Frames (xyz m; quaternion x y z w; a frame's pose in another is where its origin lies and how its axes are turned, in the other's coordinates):
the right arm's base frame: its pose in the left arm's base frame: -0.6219 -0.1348 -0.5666 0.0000 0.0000 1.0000 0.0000
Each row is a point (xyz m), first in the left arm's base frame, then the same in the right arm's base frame.
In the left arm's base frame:
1: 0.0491 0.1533 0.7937
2: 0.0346 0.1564 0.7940
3: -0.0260 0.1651 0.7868
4: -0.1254 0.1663 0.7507
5: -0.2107 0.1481 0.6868
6: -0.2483 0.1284 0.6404
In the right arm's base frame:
1: -0.6710 -0.2881 1.3603
2: -0.6565 -0.2912 1.3606
3: -0.5959 -0.2999 1.3534
4: -0.4965 -0.3011 1.3173
5: -0.4112 -0.2829 1.2534
6: -0.3736 -0.2632 1.2070

